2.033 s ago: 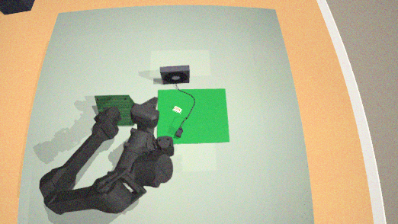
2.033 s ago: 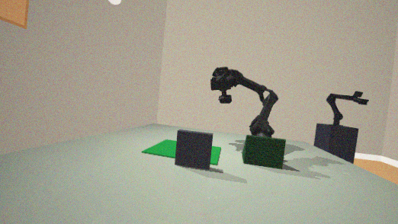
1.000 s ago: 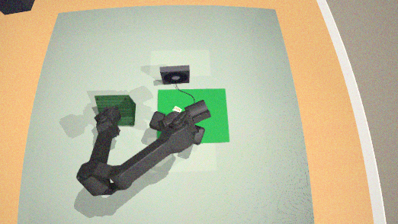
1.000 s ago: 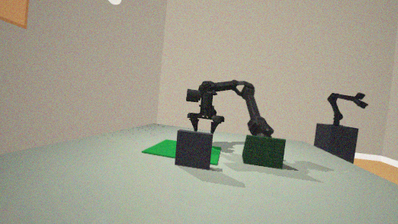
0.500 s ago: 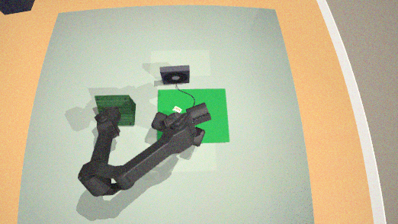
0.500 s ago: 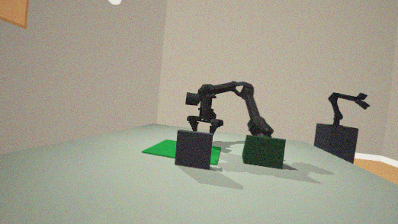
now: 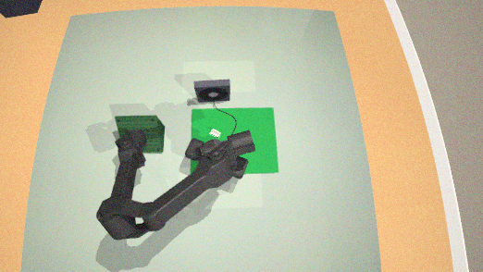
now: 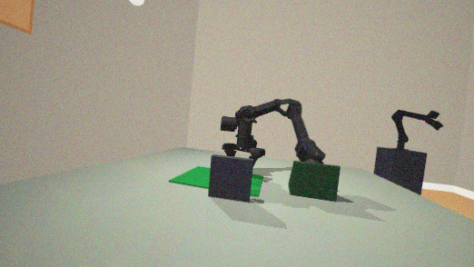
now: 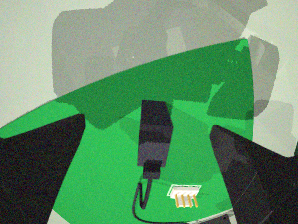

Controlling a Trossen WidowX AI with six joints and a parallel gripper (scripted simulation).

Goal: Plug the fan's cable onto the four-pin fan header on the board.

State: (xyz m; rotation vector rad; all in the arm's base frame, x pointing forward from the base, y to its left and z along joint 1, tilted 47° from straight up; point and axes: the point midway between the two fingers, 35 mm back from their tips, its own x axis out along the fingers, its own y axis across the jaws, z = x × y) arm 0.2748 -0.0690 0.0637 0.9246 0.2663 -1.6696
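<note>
Now: gripper tip 10 mm to the right of the dark fan cable plug. Round my gripper tip: green circuit board 80 mm to the left, 60 mm ahead, 40 mm below; then fan block 240 mm to the left, 30 mm above, 10 mm behind; then white four-pin fan header 110 mm to the left, 30 mm below, 10 mm behind.
</note>
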